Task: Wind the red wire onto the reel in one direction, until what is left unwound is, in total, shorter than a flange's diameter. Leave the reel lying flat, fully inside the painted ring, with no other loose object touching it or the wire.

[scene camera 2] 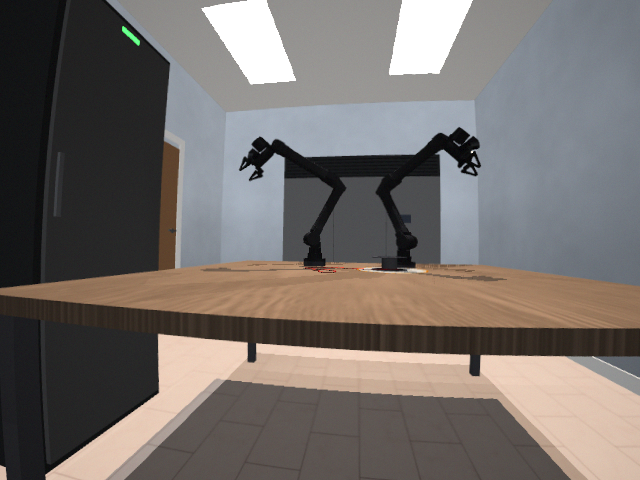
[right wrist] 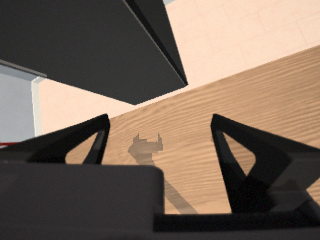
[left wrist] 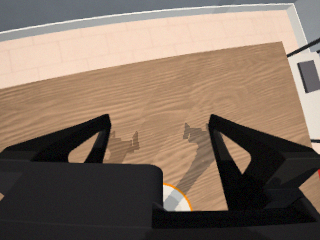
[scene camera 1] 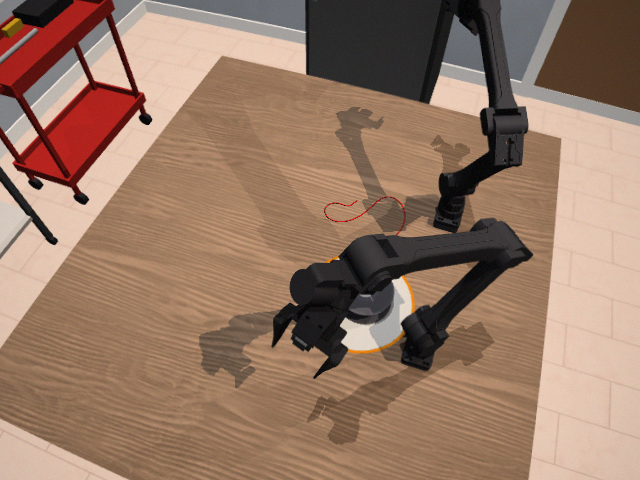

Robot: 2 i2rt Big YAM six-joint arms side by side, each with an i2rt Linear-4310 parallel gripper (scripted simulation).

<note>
In view: the left gripper (scene camera 1: 293, 361) and the right gripper (right wrist: 160, 119).
The left gripper shows as well in the left wrist view (left wrist: 159, 119).
</note>
